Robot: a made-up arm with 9 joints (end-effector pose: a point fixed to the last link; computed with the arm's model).
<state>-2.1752 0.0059 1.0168 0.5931 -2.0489 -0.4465 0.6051 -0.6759 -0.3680</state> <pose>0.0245 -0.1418 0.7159 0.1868 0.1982 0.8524 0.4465</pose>
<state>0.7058 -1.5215 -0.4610 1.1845 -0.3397 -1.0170 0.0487 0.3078 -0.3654</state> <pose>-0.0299 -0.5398 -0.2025 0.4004 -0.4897 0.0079 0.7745</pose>
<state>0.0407 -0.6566 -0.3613 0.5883 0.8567 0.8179 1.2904 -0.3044 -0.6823</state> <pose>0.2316 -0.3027 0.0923 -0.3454 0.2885 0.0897 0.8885</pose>
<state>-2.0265 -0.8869 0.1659 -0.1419 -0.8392 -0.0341 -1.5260 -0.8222 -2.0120</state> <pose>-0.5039 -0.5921 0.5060 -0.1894 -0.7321 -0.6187 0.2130</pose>
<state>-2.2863 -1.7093 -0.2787 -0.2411 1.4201 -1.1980 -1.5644 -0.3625 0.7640</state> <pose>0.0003 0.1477 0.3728 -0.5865 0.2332 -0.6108 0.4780</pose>
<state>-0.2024 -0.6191 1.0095 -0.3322 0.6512 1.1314 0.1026 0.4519 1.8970</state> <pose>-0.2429 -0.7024 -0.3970 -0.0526 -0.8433 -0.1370 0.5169</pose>
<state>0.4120 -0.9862 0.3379 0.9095 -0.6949 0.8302 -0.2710 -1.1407 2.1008</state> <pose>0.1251 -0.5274 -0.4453 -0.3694 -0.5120 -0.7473 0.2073</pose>
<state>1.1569 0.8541 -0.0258 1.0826 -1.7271 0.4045 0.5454 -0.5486 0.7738</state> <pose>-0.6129 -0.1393 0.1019 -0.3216 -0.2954 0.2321 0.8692</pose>
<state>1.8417 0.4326 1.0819 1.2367 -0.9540 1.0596 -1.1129 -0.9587 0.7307</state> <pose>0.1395 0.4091 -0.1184 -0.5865 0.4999 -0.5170 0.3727</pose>
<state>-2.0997 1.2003 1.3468 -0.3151 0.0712 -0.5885 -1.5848 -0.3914 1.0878</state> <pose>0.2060 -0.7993 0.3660 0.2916 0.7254 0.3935 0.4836</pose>
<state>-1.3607 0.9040 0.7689 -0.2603 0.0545 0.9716 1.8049 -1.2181 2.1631</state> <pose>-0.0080 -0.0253 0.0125 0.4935 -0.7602 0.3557 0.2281</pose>
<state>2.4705 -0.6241 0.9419 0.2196 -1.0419 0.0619 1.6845 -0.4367 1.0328</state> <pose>-0.2080 0.0655 -0.2275 0.8248 -0.2498 0.3594 0.3581</pose>
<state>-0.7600 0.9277 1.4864 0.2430 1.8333 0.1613 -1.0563 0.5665 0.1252</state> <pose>-0.4769 -0.5778 -0.1964 0.4466 0.0913 -0.5713 0.6825</pose>
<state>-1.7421 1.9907 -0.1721 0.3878 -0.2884 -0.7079 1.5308 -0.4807 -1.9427</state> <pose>-0.1488 -0.8991 0.1328 -0.1284 0.1960 -0.4569 0.8581</pose>
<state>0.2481 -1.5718 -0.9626 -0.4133 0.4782 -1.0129 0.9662 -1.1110 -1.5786</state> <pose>-0.1019 0.1516 0.1432 0.2654 -0.1074 0.5952 0.7508</pose>
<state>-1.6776 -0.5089 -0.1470 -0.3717 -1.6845 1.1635 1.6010 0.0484 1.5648</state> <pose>-0.0151 -0.1436 -0.0885 0.6062 -0.6410 -0.3491 0.3158</pose>
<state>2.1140 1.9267 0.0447 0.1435 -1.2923 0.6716 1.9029 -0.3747 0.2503</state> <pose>-0.3638 0.2817 0.5018 -0.3113 -0.1760 -0.3585 0.8623</pose>
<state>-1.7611 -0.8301 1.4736 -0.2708 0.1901 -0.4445 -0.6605 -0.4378 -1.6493</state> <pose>-0.5520 -0.6244 0.4012 -0.1309 -0.7914 -0.4814 0.3533</pose>
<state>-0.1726 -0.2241 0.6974 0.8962 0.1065 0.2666 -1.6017 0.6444 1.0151</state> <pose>-0.3104 -0.3948 -0.4684 0.7714 0.3163 0.0924 0.5444</pose>
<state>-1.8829 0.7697 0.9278 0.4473 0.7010 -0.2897 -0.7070 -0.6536 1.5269</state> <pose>-0.2493 -0.8305 0.6736 -0.1108 0.3625 0.4319 0.8184</pose>
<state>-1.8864 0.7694 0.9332 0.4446 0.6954 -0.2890 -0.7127 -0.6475 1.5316</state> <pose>-0.2448 -0.8300 0.6755 -0.1099 0.3685 0.4305 0.8166</pose>
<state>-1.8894 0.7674 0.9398 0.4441 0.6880 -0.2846 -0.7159 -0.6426 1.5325</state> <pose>-0.2407 -0.8296 0.6770 -0.1066 0.3739 0.4291 0.8153</pose>
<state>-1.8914 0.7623 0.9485 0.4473 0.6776 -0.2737 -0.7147 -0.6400 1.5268</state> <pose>-0.2375 -0.8295 0.6780 -0.0994 0.3780 0.4273 0.8153</pose>
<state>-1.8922 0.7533 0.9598 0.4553 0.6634 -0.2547 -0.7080 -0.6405 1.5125</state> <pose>-0.2354 -0.8297 0.6783 -0.0872 0.3804 0.4252 0.8166</pose>
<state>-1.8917 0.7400 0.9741 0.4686 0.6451 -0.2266 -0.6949 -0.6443 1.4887</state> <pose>-0.2344 -0.8302 0.6779 -0.0697 0.3809 0.4224 0.8195</pose>
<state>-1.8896 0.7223 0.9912 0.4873 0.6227 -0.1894 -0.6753 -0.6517 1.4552</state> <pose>-0.2344 -0.8308 0.6771 -0.0471 0.3792 0.4188 0.8238</pose>
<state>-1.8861 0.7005 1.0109 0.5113 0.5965 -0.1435 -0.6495 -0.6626 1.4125</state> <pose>-0.2351 -0.8314 0.6761 -0.0202 0.3752 0.4141 0.8290</pose>
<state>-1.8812 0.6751 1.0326 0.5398 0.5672 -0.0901 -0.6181 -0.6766 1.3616</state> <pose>-0.2360 -0.8317 0.6751 0.0098 0.3691 0.4081 0.8350</pose>
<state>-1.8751 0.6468 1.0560 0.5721 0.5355 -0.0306 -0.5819 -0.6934 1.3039</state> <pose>-0.2367 -0.8315 0.6745 0.0418 0.3610 0.4007 0.8411</pose>
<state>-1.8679 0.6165 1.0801 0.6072 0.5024 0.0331 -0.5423 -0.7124 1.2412</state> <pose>-0.2368 -0.8308 0.6743 0.0744 0.3511 0.3921 0.8470</pose>
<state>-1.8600 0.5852 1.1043 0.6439 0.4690 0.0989 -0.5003 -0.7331 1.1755</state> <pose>-0.2360 -0.8296 0.6748 0.1061 0.3398 0.3826 0.8526</pose>
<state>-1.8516 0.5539 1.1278 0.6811 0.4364 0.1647 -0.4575 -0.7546 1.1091</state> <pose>-0.2343 -0.8279 0.6757 0.1359 0.3277 0.3725 0.8576</pose>
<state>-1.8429 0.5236 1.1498 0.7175 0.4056 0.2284 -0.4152 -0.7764 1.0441</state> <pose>-0.2319 -0.8258 0.6770 0.1630 0.3151 0.3623 0.8619</pose>
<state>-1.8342 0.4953 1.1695 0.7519 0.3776 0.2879 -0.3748 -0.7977 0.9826</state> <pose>-0.2290 -0.8234 0.6786 0.1867 0.3024 0.3525 0.8657</pose>
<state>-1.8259 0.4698 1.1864 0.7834 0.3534 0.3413 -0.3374 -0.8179 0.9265</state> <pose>-0.2262 -0.8207 0.6802 0.2069 0.2901 0.3435 0.8689</pose>
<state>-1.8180 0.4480 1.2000 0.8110 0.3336 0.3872 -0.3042 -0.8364 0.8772</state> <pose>-0.2238 -0.8182 0.6817 0.2234 0.2786 0.3358 0.8716</pose>
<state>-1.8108 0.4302 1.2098 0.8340 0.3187 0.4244 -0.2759 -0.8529 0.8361</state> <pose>-0.2222 -0.8158 0.6829 0.2363 0.2681 0.3295 0.8739</pose>
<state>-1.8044 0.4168 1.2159 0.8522 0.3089 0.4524 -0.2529 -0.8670 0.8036</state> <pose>-0.2217 -0.8137 0.6838 0.2459 0.2588 0.3249 0.8758</pose>
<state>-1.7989 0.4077 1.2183 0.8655 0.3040 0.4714 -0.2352 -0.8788 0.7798</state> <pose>-0.2223 -0.8120 0.6843 0.2524 0.2508 0.3220 0.8773</pose>
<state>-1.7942 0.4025 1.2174 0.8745 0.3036 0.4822 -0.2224 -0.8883 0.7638</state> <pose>-0.2241 -0.8107 0.6845 0.2563 0.2440 0.3206 0.8786</pose>
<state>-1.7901 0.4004 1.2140 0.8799 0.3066 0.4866 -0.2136 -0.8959 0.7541</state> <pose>-0.2268 -0.8098 0.6842 0.2583 0.2382 0.3205 0.8797</pose>
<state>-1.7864 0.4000 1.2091 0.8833 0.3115 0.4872 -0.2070 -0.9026 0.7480</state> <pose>-0.2301 -0.8091 0.6838 0.2592 0.2329 0.3211 0.8806</pose>
